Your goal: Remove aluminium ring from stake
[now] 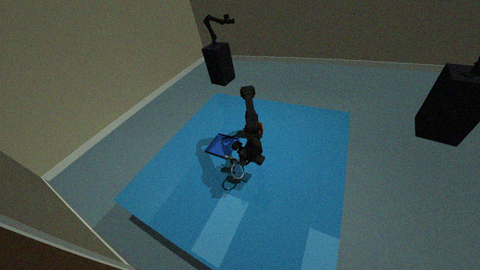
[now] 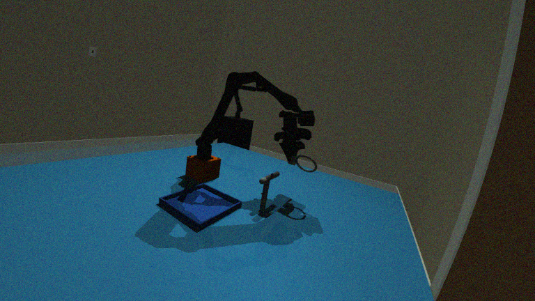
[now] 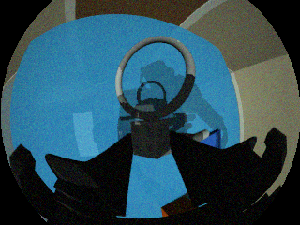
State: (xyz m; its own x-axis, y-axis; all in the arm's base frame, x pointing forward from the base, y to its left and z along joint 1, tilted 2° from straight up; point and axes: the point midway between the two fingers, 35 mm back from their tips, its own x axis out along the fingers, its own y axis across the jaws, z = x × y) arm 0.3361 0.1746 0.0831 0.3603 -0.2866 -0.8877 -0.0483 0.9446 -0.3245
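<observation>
My gripper tip is now 5 cm short of the aluminium ring, 1 cm to the right of it and 1 cm below it. The rest, counted from my gripper tip: blue tray: 31 cm to the right, 15 cm below, 13 cm behind.
</observation>
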